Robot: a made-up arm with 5 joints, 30 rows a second.
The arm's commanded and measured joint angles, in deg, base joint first. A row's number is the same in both.
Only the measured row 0 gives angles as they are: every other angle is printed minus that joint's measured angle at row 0.
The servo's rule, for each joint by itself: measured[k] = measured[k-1] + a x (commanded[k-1-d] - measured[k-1]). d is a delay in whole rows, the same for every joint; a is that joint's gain. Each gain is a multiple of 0.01, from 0.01 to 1. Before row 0 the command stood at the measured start. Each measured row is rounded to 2 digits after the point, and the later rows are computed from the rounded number. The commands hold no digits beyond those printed.
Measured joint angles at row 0: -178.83, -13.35, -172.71, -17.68, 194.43
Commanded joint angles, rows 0 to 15: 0.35, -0.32, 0.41, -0.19, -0.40; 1.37, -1.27, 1.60, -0.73, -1.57; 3.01, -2.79, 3.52, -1.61, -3.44; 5.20, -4.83, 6.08, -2.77, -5.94; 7.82, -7.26, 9.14, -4.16, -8.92; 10.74, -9.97, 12.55, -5.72, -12.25; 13.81, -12.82, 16.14, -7.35, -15.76; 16.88, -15.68, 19.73, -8.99, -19.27; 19.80, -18.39, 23.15, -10.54, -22.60; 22.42, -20.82, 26.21, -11.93, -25.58; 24.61, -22.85, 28.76, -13.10, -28.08; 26.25, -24.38, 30.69, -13.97, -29.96; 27.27, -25.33, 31.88, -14.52, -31.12; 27.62, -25.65, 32.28, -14.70, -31.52; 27.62, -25.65, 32.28, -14.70, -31.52; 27.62, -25.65, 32.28, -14.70, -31.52
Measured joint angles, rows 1 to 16: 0.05, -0.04, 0.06, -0.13, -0.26; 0.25, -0.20, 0.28, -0.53, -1.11; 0.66, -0.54, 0.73, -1.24, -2.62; 1.34, -1.10, 1.48, -2.25, -4.78; 2.31, -1.90, 2.55, -3.51, -7.47; 3.57, -2.95, 3.95, -4.97, -10.58; 5.11, -4.23, 5.66, -6.54, -13.95; 6.88, -5.72, 7.63, -8.16, -17.41; 8.82, -7.37, 9.80, -9.73, -20.78; 10.86, -9.12, 12.10, -11.18, -23.90; 12.92, -10.90, 14.43, -12.45, -26.62; 14.92, -12.65, 16.71, -13.45, -28.79; 16.77, -14.30, 18.83, -14.16, -30.30; 18.40, -15.78, 20.71, -14.52, -31.09; 19.78, -17.06, 22.33, -14.64, -31.37; 20.96, -18.18, 23.72, -14.68, -31.47
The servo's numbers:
d 0
a 0.15 0.13 0.14 0.66 0.65

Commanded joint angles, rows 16 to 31: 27.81, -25.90, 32.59, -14.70, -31.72; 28.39, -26.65, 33.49, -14.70, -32.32; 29.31, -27.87, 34.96, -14.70, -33.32; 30.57, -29.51, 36.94, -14.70, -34.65; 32.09, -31.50, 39.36, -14.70, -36.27; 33.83, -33.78, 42.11, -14.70, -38.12; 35.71, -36.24, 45.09, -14.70, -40.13; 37.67, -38.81, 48.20, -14.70, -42.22; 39.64, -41.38, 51.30, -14.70, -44.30; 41.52, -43.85, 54.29, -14.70, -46.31; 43.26, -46.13, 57.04, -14.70, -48.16; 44.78, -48.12, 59.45, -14.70, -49.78; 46.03, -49.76, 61.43, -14.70, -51.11; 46.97, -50.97, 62.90, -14.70, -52.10; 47.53, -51.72, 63.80, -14.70, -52.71; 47.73, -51.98, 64.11, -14.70, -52.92
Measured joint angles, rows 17 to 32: 21.99, -19.18, 24.96, -14.69, -31.63; 22.95, -20.15, 26.15, -14.70, -32.08; 23.90, -21.15, 27.38, -14.70, -32.89; 24.90, -22.24, 28.72, -14.70, -34.03; 25.98, -23.44, 30.21, -14.70, -35.49; 27.16, -24.78, 31.88, -14.70, -37.20; 28.44, -26.27, 33.73, -14.70, -39.10; 29.82, -27.90, 35.76, -14.70, -41.13; 31.29, -29.65, 37.94, -14.70, -43.19; 32.82, -31.50, 40.23, -14.70, -45.22; 34.39, -33.40, 42.58, -14.70, -47.13; 35.95, -35.31, 44.94, -14.70, -48.85; 37.46, -37.19, 47.25, -14.70, -50.32; 38.89, -38.98, 49.44, -14.70, -51.48; 40.19, -40.64, 51.45, -14.70, -52.28; 41.32, -42.11, 53.22, -14.70, -52.70
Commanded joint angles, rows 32 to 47: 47.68, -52.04, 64.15, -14.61, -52.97; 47.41, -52.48, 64.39, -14.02, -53.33; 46.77, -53.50, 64.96, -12.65, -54.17; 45.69, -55.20, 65.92, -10.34, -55.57; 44.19, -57.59, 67.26, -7.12, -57.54; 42.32, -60.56, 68.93, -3.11, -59.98; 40.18, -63.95, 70.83, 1.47, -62.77; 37.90, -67.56, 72.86, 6.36, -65.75; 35.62, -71.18, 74.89, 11.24, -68.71; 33.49, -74.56, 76.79, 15.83, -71.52; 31.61, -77.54, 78.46, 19.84, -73.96; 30.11, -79.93, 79.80, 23.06, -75.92; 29.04, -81.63, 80.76, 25.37, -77.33; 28.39, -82.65, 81.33, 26.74, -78.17; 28.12, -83.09, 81.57, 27.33, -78.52; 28.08, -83.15, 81.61, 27.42, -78.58
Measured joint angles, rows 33 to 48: 42.27, -43.40, 54.75, -14.64, -52.88; 43.04, -44.58, 56.10, -14.23, -53.17; 43.60, -45.74, 57.34, -13.19, -53.82; 43.91, -46.97, 58.54, -11.31, -54.96; 43.95, -48.35, 59.76, -8.54, -56.64; 43.71, -49.94, 61.04, -4.96, -58.81; 43.18, -51.76, 62.41, -0.72, -61.38; 42.39, -53.81, 63.87, 3.95, -64.22; 41.37, -56.07, 65.41, 8.76, -67.14; 40.19, -58.47, 67.00, 13.43, -69.99; 38.90, -60.95, 68.60, 17.66, -72.57; 37.58, -63.42, 70.17, 21.22, -74.75; 36.30, -65.79, 71.65, 23.96, -76.43; 35.11, -67.98, 73.01, 25.79, -77.56; 34.06, -69.94, 74.21, 26.81, -78.18; 33.16, -71.66, 75.25, 27.21, -78.44
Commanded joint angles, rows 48 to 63: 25.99, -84.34, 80.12, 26.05, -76.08; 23.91, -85.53, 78.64, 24.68, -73.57; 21.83, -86.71, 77.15, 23.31, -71.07; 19.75, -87.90, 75.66, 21.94, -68.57; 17.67, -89.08, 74.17, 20.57, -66.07; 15.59, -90.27, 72.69, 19.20, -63.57; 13.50, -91.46, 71.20, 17.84, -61.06; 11.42, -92.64, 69.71, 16.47, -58.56; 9.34, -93.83, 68.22, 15.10, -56.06; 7.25, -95.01, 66.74, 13.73, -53.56; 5.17, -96.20, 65.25, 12.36, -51.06; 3.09, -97.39, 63.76, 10.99, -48.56; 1.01, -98.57, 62.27, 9.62, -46.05; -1.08, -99.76, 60.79, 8.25, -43.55; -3.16, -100.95, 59.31, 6.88, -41.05; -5.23, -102.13, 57.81, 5.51, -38.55
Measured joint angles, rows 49 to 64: 32.08, -73.31, 75.93, 26.44, -76.91; 30.85, -74.90, 76.31, 25.28, -74.74; 29.50, -76.44, 76.43, 23.98, -72.35; 28.04, -77.93, 76.32, 22.63, -69.89; 26.48, -79.38, 76.02, 21.27, -67.41; 24.85, -80.80, 75.55, 19.90, -64.91; 23.15, -82.19, 74.94, 18.54, -62.41; 21.39, -83.55, 74.21, 17.17, -59.91; 19.58, -84.89, 73.37, 15.80, -57.41; 17.73, -86.21, 72.44, 14.43, -54.91; 15.85, -87.51, 71.43, 13.06, -52.41; 13.94, -88.79, 70.36, 11.69, -49.91; 12.00, -90.06, 69.23, 10.32, -47.40; 10.04, -91.32, 68.05, 8.95, -44.90; 8.06, -92.57, 66.83, 7.58, -42.40; 6.07, -93.81, 65.57, 6.21, -39.90
